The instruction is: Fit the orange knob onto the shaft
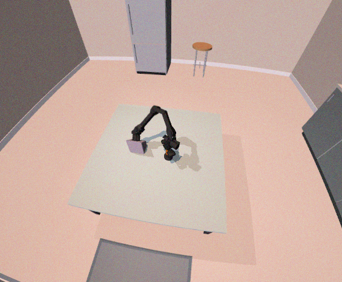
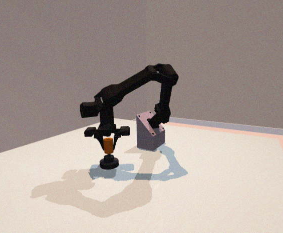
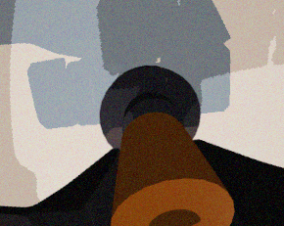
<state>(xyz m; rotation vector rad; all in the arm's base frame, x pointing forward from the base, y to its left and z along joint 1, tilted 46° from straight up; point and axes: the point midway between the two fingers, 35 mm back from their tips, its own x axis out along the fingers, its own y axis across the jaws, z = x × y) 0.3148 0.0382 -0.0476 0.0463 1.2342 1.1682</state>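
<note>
Now: the orange knob 20 mm above my gripper tip. From my gripper tip the other things lie so: dark round pedestal (40 mm below).
</note>
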